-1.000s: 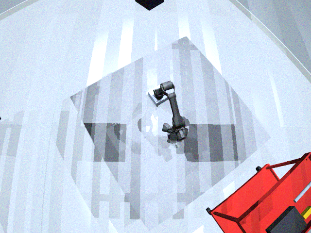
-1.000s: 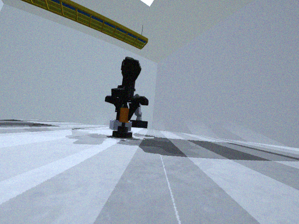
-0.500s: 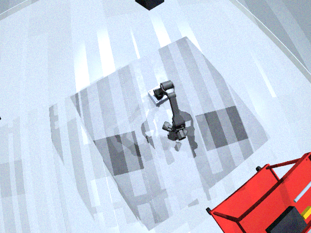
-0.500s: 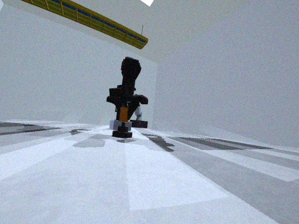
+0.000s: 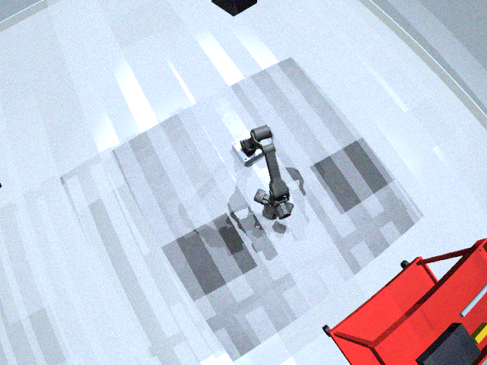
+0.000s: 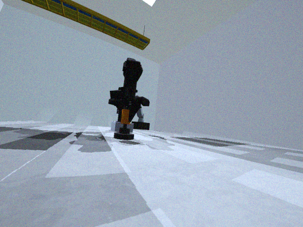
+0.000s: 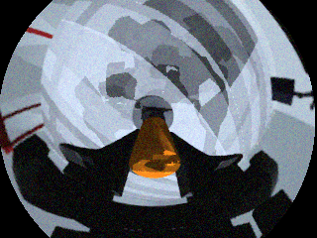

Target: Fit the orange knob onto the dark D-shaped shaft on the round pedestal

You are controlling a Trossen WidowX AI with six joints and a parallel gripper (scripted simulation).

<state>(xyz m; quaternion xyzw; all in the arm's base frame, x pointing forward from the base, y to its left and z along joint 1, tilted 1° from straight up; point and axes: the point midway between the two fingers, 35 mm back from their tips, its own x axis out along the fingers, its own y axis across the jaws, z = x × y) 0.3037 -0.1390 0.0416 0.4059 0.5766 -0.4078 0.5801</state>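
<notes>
Right now my gripper tip is 40 mm above the dark pedestal. Also, from my gripper tip: orange knob (20 mm above).
</notes>
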